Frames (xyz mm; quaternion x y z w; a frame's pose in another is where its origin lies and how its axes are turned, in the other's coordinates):
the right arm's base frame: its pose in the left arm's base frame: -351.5 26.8 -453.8 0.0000 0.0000 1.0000 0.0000
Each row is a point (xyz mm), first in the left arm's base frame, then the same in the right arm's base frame.
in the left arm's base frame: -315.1 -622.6 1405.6
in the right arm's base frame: -36.4 649.4 1859.4
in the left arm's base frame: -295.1 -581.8 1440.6
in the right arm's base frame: -56.4 608.6 1894.4
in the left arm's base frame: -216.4 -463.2 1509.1
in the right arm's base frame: -135.1 490.0 1962.9
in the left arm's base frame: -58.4 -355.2 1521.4
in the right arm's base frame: -293.1 382.0 1975.2
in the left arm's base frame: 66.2 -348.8 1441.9
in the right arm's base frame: -417.7 375.6 1895.7
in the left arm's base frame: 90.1 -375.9 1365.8
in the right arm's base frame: -441.6 402.7 1819.6
